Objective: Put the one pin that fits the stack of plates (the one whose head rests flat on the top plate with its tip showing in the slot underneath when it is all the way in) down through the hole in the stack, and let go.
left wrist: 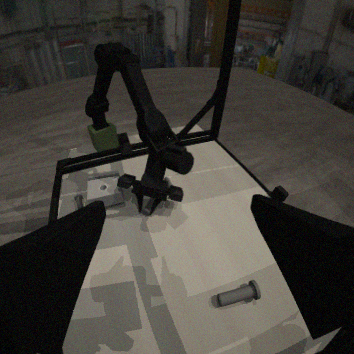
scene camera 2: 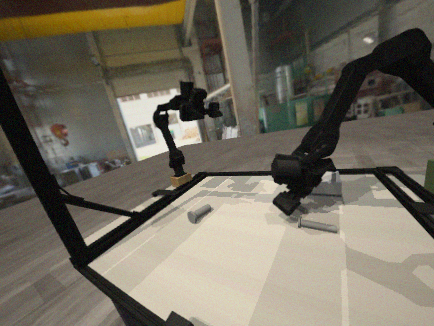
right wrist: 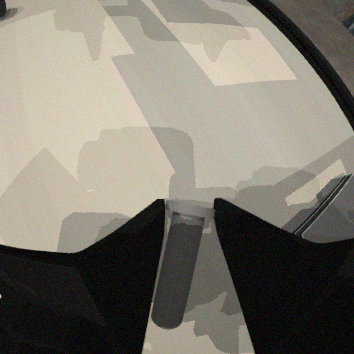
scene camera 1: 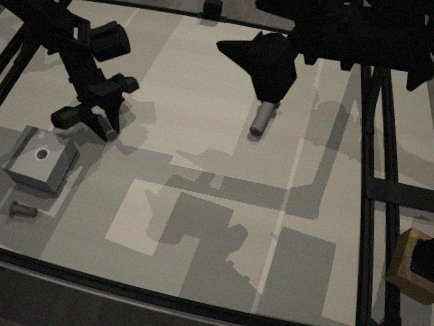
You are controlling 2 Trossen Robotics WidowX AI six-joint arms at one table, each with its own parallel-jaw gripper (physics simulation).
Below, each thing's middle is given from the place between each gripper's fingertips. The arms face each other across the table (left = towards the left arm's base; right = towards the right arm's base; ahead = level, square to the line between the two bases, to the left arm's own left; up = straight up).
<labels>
Right now the grey stack of plates [scene camera 2: 330, 188] is 34 cm to the right of my left hand, 33 cm below it and 12 cm ahead of it.
My right hand is 110 mm short of the grey stack of plates, 100 mm to the left of it and 20 mm below it.
</labels>
